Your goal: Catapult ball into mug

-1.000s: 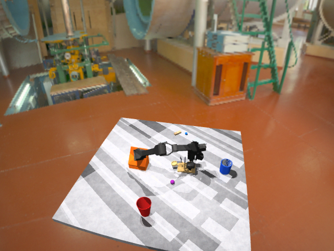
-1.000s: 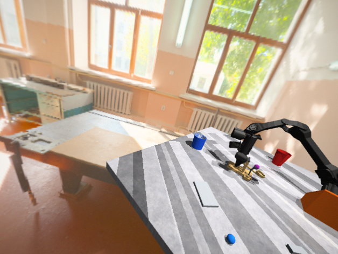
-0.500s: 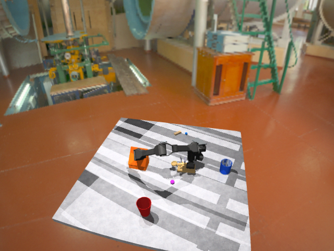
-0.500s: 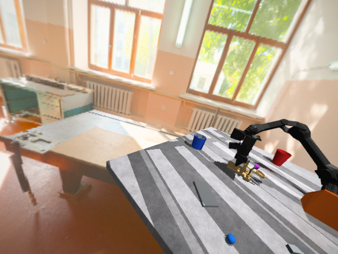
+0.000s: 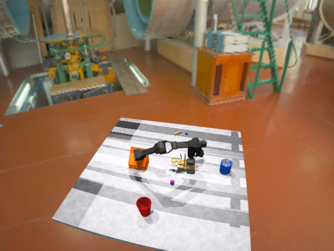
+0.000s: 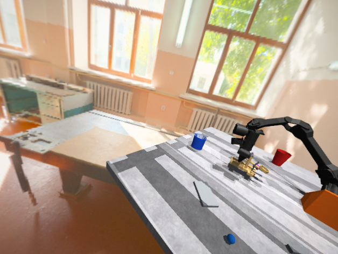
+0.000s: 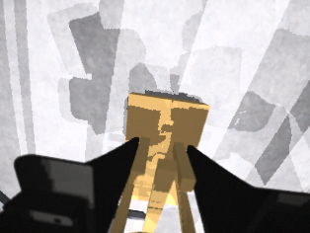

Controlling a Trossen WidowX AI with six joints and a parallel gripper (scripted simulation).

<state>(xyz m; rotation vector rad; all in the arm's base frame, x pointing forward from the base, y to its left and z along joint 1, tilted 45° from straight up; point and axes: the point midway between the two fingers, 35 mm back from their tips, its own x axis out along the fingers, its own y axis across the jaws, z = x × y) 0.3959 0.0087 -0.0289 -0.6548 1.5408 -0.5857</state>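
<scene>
Now: gripper tip 170 mm to the left of the purple ball, 110 mm past it and 50 mm above it. Round my gripper tip: blue mug (280 mm ahead, 40 mm below, 20 mm to the left); then grey flat plate (360 mm to the left, 60 mm below, 50 mm ahead); then wooden catapult (70 mm behind, 20 mm above, 10 mm to the left).
</scene>
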